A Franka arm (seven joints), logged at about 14 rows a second.
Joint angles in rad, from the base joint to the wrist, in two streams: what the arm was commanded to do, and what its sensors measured. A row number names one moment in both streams.
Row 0, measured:
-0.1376, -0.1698, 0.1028, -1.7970, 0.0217, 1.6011, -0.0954
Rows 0 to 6, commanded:
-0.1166, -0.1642, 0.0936, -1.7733, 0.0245, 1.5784, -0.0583
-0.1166, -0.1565, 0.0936, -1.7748, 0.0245, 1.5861, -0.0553
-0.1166, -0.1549, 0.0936, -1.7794, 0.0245, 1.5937, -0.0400
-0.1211, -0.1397, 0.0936, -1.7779, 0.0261, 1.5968, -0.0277
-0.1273, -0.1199, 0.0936, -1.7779, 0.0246, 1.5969, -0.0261
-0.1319, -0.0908, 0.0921, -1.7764, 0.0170, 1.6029, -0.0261
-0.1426, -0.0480, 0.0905, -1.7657, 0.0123, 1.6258, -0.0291
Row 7, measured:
-0.1285, -0.1250, 0.0950, -1.7956, 0.0190, 1.6058, -0.0465
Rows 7 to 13, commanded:
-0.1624, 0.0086, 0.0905, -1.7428, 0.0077, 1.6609, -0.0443
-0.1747, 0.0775, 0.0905, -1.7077, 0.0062, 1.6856, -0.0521
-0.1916, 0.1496, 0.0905, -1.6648, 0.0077, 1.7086, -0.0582
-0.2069, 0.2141, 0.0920, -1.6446, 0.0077, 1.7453, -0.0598
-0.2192, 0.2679, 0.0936, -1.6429, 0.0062, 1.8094, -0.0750
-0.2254, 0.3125, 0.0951, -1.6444, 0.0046, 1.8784, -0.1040
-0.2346, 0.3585, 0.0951, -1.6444, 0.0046, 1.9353, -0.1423
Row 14, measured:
-0.2106, 0.2548, 0.0818, -1.7031, 0.0118, 1.8763, -0.0869
